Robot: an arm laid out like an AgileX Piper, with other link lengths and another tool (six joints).
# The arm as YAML. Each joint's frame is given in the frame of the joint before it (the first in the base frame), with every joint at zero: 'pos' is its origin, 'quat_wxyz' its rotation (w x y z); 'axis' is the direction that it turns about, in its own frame. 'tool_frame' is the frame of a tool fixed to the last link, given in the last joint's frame.
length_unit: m
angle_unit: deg
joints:
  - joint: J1
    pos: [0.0, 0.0, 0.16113]
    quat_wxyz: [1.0, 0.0, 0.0, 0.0]
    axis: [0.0, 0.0, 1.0]
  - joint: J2
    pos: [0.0, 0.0, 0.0]
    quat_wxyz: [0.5, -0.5, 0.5, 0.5]
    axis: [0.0, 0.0, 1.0]
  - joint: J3
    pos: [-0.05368, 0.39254, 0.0]
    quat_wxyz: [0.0, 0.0, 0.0, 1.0]
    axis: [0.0, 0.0, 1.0]
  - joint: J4
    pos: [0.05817, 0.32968, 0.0]
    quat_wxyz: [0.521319, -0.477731, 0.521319, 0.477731]
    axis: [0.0, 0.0, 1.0]
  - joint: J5
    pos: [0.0, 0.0, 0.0]
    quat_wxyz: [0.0, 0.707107, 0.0, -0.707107]
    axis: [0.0, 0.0, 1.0]
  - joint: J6
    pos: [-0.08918, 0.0, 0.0]
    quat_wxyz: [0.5, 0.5, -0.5, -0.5]
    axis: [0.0, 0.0, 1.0]
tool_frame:
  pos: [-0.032, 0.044, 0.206]
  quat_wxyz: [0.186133, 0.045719, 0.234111, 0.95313]
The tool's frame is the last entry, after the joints.
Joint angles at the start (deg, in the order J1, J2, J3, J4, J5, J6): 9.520, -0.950, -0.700, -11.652, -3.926, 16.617
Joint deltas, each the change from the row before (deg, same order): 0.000, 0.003, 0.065, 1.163, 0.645, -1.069; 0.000, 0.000, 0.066, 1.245, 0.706, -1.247; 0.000, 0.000, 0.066, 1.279, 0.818, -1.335; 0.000, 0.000, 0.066, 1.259, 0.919, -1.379; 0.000, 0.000, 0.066, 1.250, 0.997, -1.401; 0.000, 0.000, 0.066, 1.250, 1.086, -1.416; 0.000, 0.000, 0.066, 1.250, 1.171, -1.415; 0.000, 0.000, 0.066, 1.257, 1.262, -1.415
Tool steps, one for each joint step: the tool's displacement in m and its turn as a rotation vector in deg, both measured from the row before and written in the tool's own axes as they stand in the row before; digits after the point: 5 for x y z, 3 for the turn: -0.00400, 0.00016, 0.00055, 0.015, -0.590, 0.413; -0.00435, -0.00003, 0.00068, 0.044, -0.685, 0.355; -0.00493, -0.00026, 0.00086, 0.092, -0.805, 0.357; -0.00545, -0.00054, 0.00106, 0.148, -0.918, 0.345; -0.00582, -0.00081, 0.00123, 0.206, -0.994, 0.349; -0.00623, -0.00111, 0.00142, 0.272, -1.069, 0.371; -0.00659, -0.00143, 0.00160, 0.343, -1.131, 0.404; -0.00695, -0.00177, 0.00180, 0.421, -1.192, 0.443
